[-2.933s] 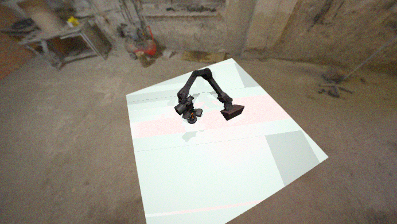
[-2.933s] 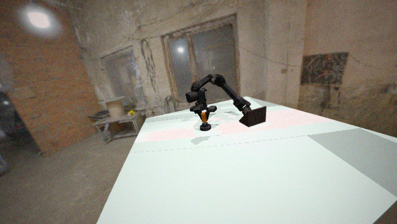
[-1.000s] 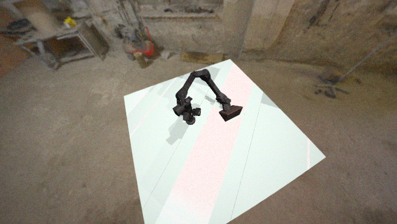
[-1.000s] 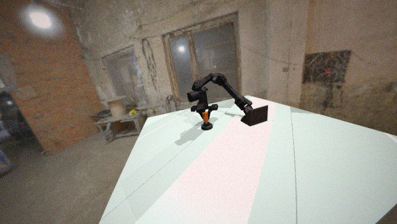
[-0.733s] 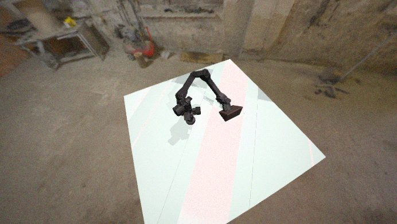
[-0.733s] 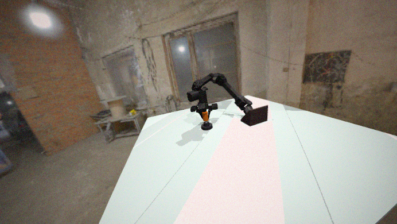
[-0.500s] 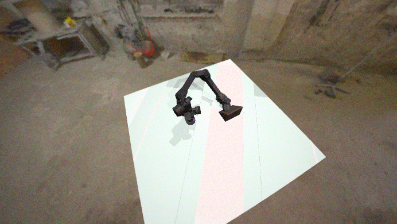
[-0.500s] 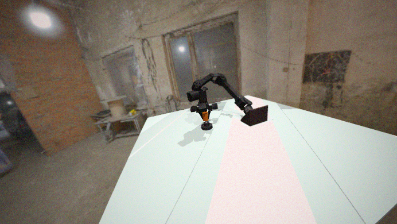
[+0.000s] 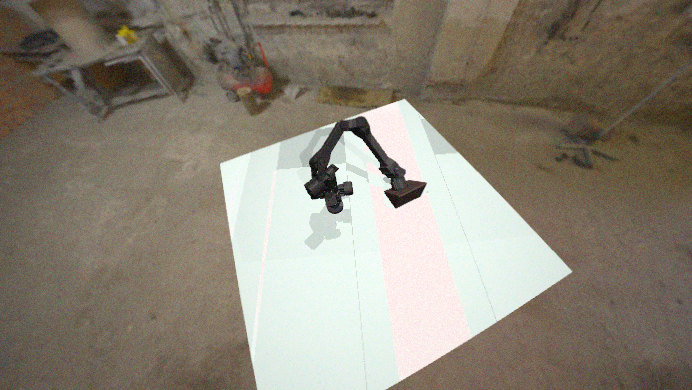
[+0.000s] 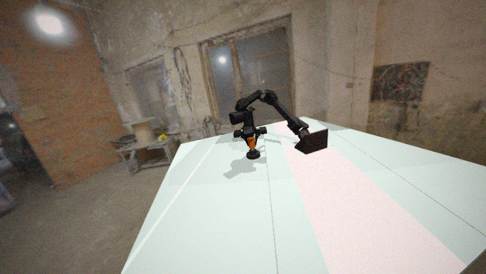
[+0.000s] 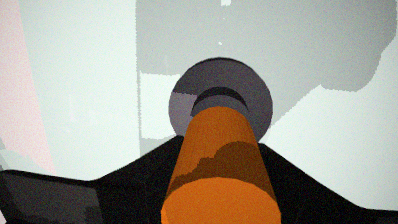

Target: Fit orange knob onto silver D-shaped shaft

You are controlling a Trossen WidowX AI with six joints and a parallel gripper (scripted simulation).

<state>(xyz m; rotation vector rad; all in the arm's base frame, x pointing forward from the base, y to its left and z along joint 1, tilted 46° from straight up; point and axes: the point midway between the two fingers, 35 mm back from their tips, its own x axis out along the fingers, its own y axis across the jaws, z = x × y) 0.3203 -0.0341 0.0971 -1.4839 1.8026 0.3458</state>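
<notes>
Now: gripper tip 30 mm below the orange knob. Also, from my gripper tip: round pedestal 40 mm below.
</notes>
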